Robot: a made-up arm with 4 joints.
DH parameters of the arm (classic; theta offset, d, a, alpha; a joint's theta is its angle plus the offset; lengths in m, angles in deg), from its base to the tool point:
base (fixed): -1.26 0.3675 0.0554 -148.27
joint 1: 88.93 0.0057 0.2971 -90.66
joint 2: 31.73 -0.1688 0.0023 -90
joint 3: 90 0.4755 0.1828 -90
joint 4: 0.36 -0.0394 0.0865 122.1
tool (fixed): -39.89 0.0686 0 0
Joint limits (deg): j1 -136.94..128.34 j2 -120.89..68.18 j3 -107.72..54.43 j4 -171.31..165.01
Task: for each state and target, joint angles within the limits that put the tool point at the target. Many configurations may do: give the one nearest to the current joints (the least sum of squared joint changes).
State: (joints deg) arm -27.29 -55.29 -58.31 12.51
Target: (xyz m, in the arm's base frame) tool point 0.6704 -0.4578 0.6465
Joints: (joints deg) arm -43.57 -35.18 -53.45 21.79
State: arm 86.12 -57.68 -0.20 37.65
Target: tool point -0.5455 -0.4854 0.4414
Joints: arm 96.77 -58.88 1.49 70.27
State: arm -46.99 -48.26 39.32 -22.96
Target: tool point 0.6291 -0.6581 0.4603
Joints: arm -13.49 -74.68 26.53 -5.42
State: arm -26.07 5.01 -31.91 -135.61
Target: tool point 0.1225 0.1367 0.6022
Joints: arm -29.63 55.52 -41.68 -144.91
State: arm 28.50 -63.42 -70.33 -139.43
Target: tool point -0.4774 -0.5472 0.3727
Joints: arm 58.93 -72.48 -73.44 -139.33
